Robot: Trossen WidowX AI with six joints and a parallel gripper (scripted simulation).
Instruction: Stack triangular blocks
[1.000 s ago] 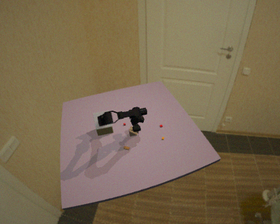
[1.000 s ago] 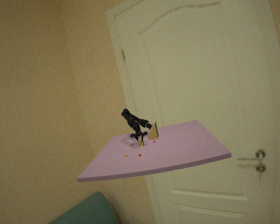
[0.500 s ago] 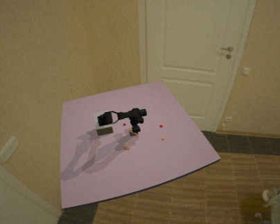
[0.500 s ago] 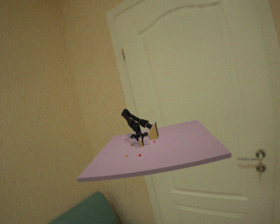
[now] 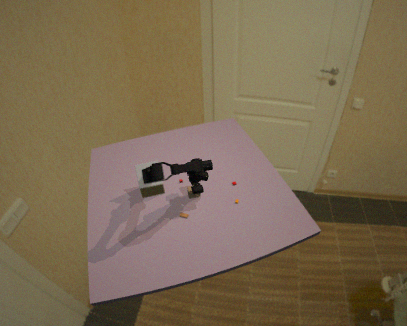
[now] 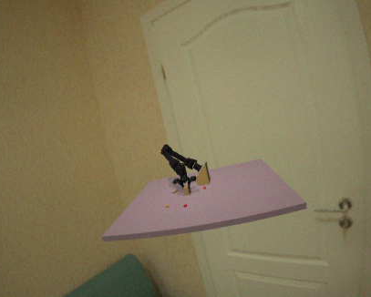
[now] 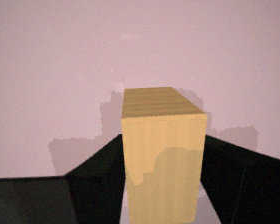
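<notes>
The wooden triangular block lies 1 cm ahead of my gripper tip and 1 cm above it. The rest, counted from my gripper tip: orange cube: 23 cm ahead, 10 cm to the right, 4 cm below; then small tan piece: 15 cm to the right, 9 cm behind, 4 cm below.
</notes>
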